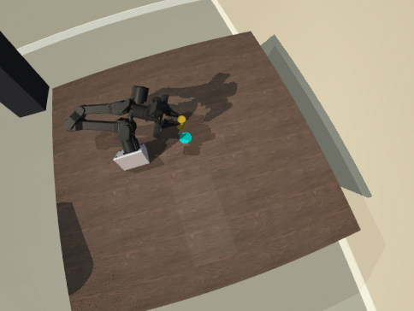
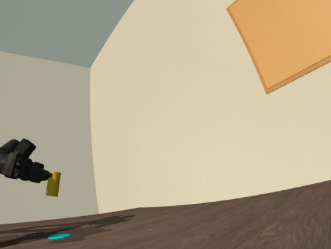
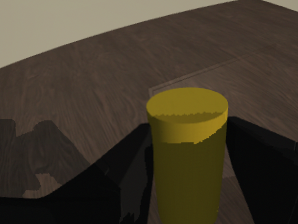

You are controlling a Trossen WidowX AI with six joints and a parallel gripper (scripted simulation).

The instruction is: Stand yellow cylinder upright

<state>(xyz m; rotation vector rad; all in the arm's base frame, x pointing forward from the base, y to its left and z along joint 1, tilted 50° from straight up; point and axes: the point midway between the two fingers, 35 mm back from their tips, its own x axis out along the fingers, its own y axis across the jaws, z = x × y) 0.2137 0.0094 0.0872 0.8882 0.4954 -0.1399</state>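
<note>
Right now the yellow tall cylinder is 20 mm below my gripper tip. Also, from my gripper tip: cyan circle (160 mm below).
</note>
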